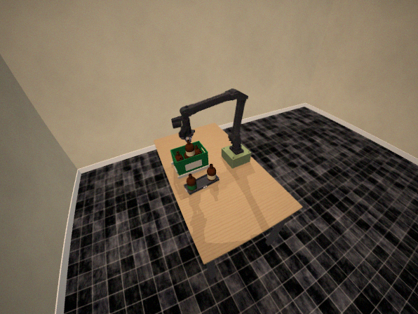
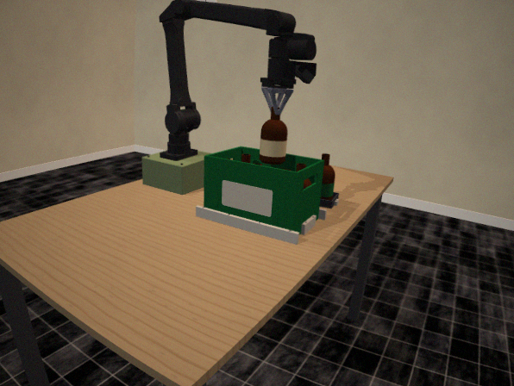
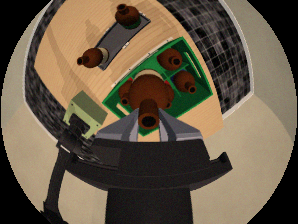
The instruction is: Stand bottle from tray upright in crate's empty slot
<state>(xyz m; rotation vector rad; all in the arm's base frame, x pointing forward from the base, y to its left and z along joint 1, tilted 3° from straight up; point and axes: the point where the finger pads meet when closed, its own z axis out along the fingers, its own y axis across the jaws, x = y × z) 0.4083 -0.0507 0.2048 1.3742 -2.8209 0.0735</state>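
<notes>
My hand is 60 mm above the brown bottle. Also, from my hand: green crate: 50 mm to the right, 210 mm below; dark tray: 10 mm behind, 190 mm to the left, 290 mm below.
</notes>
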